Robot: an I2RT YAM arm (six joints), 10 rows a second.
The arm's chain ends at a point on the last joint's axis. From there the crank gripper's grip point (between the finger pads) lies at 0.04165 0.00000 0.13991 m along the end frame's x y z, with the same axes.
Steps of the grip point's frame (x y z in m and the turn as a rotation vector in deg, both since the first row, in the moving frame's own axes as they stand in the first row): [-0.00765 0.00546 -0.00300 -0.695 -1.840 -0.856]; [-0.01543 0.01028 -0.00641 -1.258 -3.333 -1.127]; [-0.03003 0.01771 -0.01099 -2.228 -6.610 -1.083]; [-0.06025 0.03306 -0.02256 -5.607 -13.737 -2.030]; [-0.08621 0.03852 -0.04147 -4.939 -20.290 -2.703]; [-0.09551 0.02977 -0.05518 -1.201 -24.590 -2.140]
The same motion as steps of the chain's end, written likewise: [-0.00314 0.00434 -0.00426 -0.695 -1.840 -0.856]; [-0.00725 0.00792 -0.00857 -1.258 -3.333 -1.127]; [-0.01370 0.01282 -0.01476 -2.228 -6.610 -1.083]; [-0.02611 0.01991 -0.02784 -5.607 -13.737 -2.030]; [-0.03542 0.02687 -0.04678 -4.939 -20.290 -2.703]; [-0.03356 0.02715 -0.05981 -1.201 -24.590 -2.140]
